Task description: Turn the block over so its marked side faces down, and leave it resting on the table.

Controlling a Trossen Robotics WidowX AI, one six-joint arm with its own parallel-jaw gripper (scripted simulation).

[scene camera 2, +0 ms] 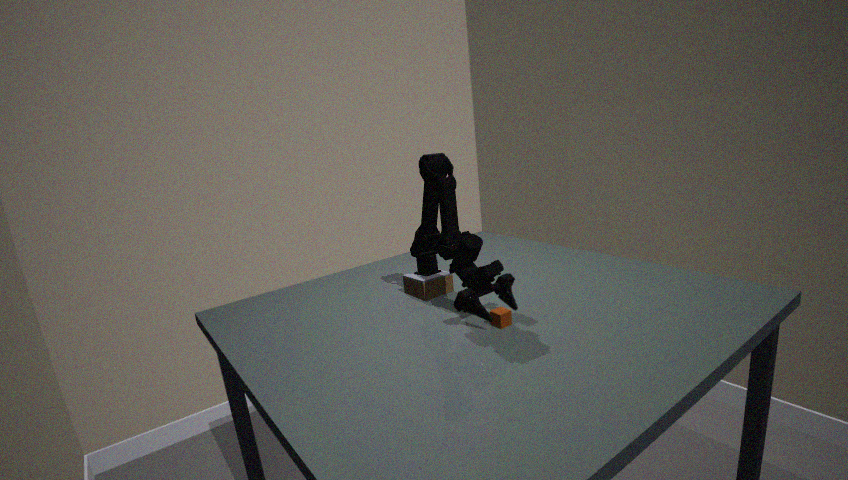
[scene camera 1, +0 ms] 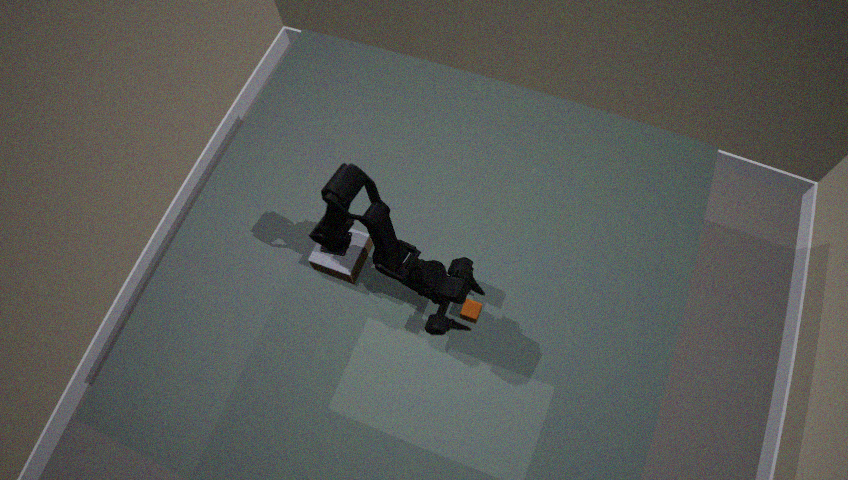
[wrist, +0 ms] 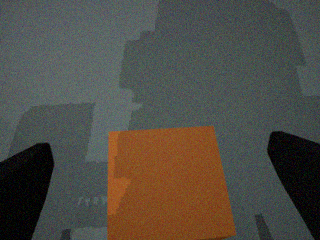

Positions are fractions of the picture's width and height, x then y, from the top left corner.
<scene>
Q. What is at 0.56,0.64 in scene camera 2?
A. My gripper.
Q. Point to a block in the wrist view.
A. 0.53,0.74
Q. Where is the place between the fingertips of my gripper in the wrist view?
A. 0.51,0.61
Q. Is my gripper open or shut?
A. Open.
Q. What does my gripper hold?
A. Nothing.
</scene>
